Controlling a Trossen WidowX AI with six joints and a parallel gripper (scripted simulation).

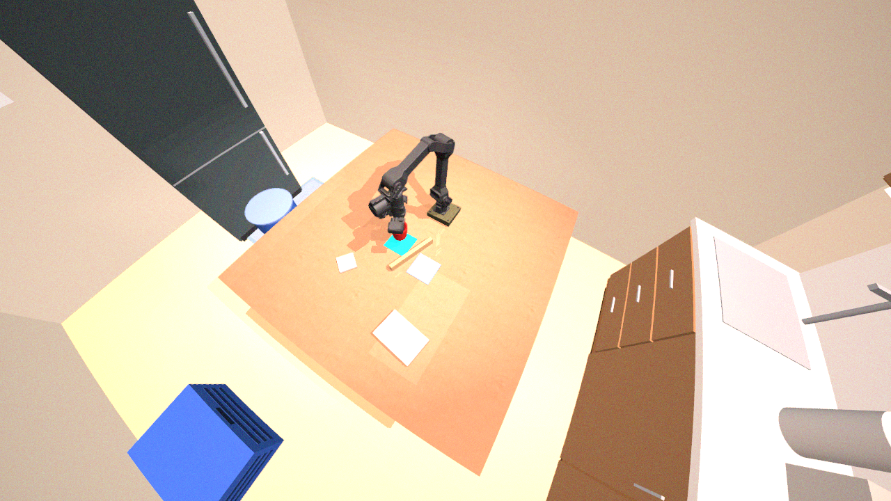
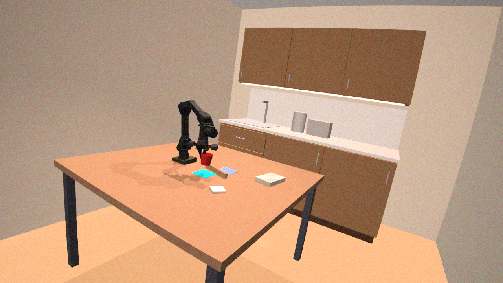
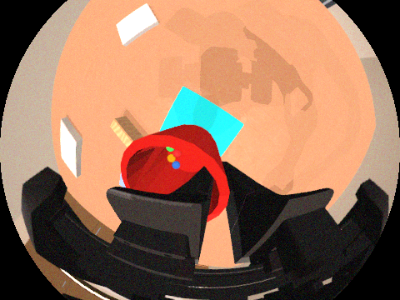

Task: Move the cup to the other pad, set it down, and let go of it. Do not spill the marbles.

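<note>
Right now the cyan pad is 30 mm ahead of my gripper tip, 10 mm to the left of it and 100 mm below it. Also, from my gripper tip: pale blue pad (80 mm ahead, 180 mm to the left, 100 mm below); then red cup (30 mm ahead, 10 mm to the left); then wooden bar (50 mm ahead, 100 mm to the left, 90 mm below).
</note>
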